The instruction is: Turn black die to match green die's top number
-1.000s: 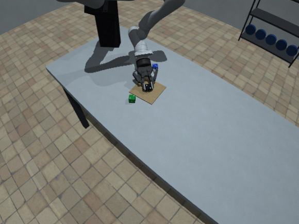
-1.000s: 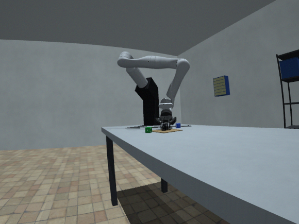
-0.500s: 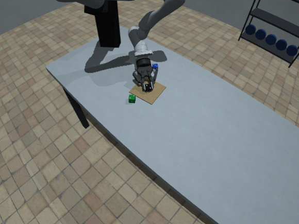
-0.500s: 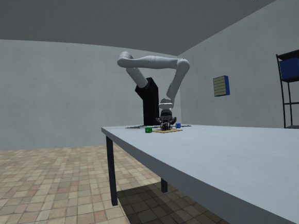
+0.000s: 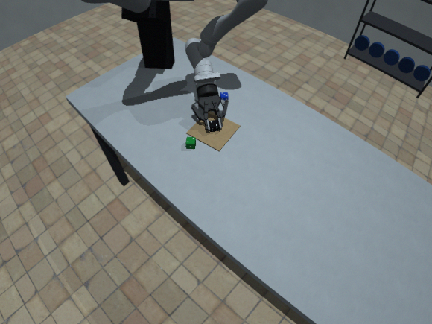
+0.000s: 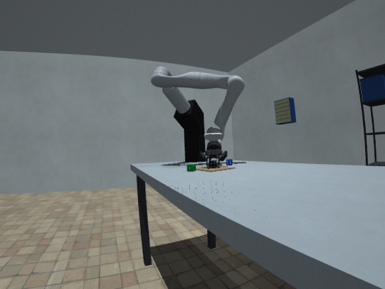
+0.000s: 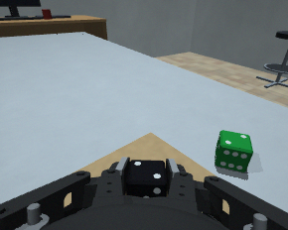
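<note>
Right now my hand is 30 mm above the tan mat. From my hand the other things lie so: blue die: 170 mm to the left, 30 mm behind, 10 mm below; then green die: 90 mm to the right, 40 mm behind, 10 mm below; then black die: 10 mm below.
</note>
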